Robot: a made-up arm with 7 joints.
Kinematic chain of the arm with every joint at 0, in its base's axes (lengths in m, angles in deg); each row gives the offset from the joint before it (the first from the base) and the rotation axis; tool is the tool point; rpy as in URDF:
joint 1: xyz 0 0 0.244 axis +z
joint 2: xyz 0 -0.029 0.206 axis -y
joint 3: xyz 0 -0.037 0.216 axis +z
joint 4: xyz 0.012 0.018 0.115 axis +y
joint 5: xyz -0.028 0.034 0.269 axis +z
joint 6: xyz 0 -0.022 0.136 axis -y
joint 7: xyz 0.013 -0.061 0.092 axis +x
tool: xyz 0 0 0 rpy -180 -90 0
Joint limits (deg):
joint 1: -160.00..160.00
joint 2: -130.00..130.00
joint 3: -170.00..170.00
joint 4: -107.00..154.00
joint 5: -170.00..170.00
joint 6: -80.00..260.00
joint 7: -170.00..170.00
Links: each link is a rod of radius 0.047 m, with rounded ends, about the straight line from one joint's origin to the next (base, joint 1, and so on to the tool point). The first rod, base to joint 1, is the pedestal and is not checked.
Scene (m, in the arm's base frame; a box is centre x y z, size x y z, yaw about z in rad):
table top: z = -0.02
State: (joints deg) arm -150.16 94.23 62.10 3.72 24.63 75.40 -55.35
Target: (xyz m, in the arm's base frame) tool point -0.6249 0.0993 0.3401
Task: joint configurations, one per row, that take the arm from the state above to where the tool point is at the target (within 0.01 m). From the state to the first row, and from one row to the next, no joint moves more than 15 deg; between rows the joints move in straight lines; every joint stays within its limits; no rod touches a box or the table.
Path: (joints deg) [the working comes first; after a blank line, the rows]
Joints at the target: -59.02 95.73 74.29 -66.02 11.56 82.03 -55.35
Straight joint move there: clear.

1: -137.14 94.44 63.84 -6.24 22.76 76.35 -55.35
2: -124.12 94.66 65.58 -16.20 20.89 77.29 -55.35
3: -111.10 94.87 67.32 -26.17 19.03 78.24 -55.35
4: -98.08 95.09 69.06 -36.13 17.16 79.19 -55.35
5: -85.06 95.30 70.80 -46.09 15.29 80.14 -55.35
6: -72.04 95.51 72.54 -56.05 13.42 81.08 -55.35
7: -59.02 95.73 74.29 -66.02 11.56 82.03 -55.35

